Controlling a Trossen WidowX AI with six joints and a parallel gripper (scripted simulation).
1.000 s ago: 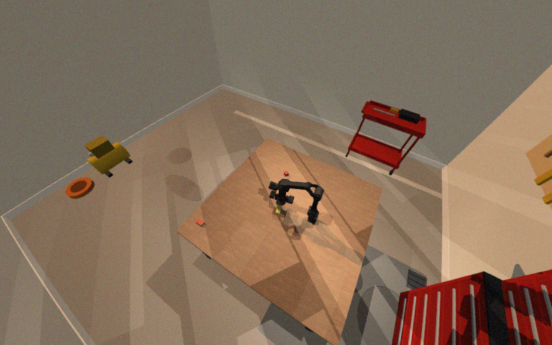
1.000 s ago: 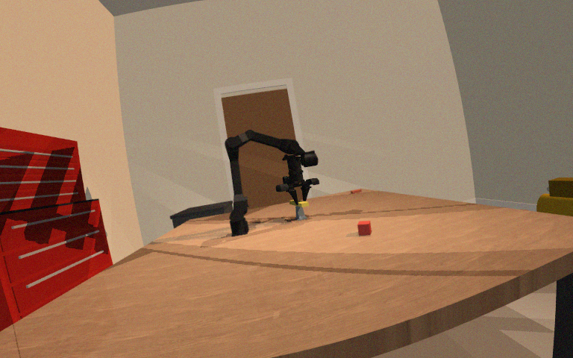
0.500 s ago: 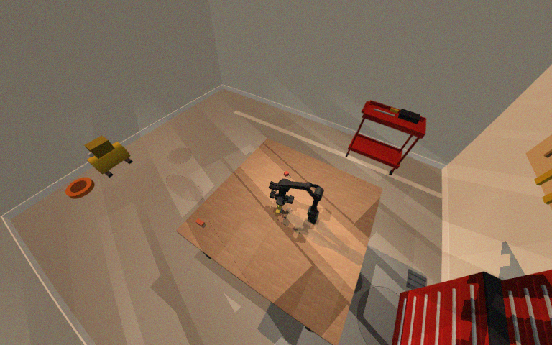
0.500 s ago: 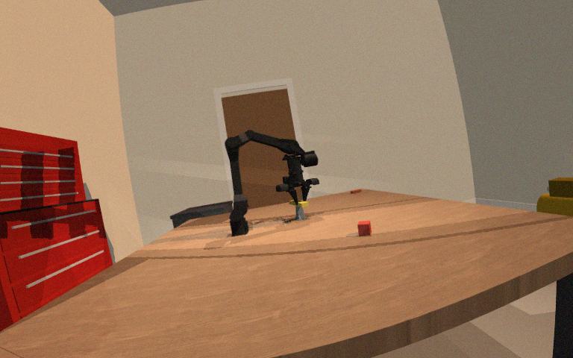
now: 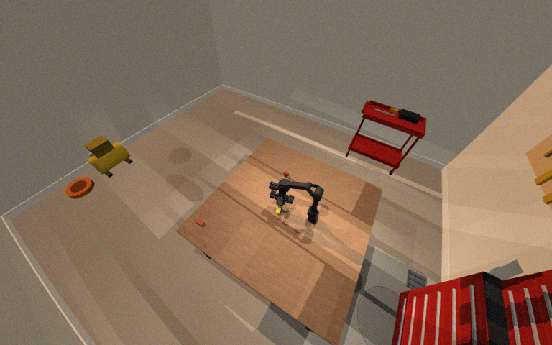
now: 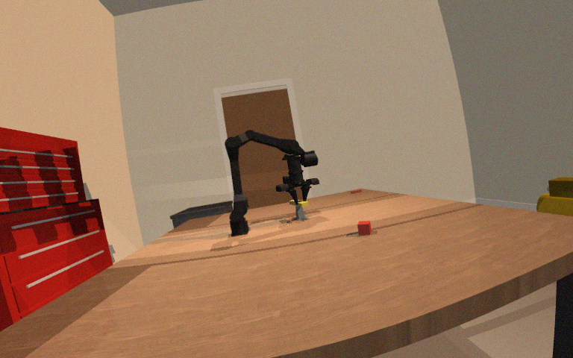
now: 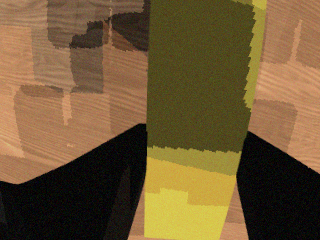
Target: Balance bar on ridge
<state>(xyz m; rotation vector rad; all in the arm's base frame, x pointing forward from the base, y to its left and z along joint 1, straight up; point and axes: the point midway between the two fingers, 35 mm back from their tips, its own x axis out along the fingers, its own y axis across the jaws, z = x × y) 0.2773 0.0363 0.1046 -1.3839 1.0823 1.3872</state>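
Now: gripper tip 30 mm to the right of the yellow bar and 10 mm past it. Also, from my gripper tip: flat orange-red block (460 mm to the left, 460 mm ahead, 60 mm below); red cube (330 mm to the right, 130 mm ahead, 50 mm below).
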